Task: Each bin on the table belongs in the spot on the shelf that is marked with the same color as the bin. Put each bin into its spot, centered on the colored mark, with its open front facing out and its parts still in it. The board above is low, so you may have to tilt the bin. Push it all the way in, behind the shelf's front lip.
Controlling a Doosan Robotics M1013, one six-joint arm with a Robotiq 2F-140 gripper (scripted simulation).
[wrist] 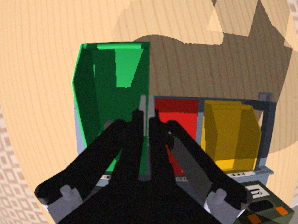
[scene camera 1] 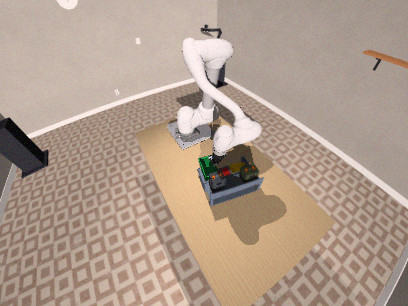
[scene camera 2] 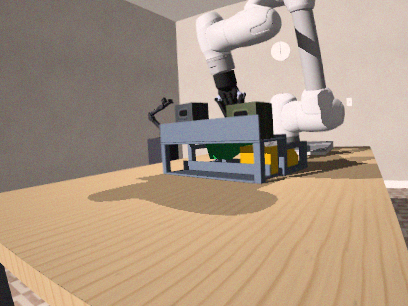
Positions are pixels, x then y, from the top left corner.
Labels:
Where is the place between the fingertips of my gripper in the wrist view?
147, 103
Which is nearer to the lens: the yellow bin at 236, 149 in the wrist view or the green bin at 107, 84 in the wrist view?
The green bin.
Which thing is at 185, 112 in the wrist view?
A colored mark.

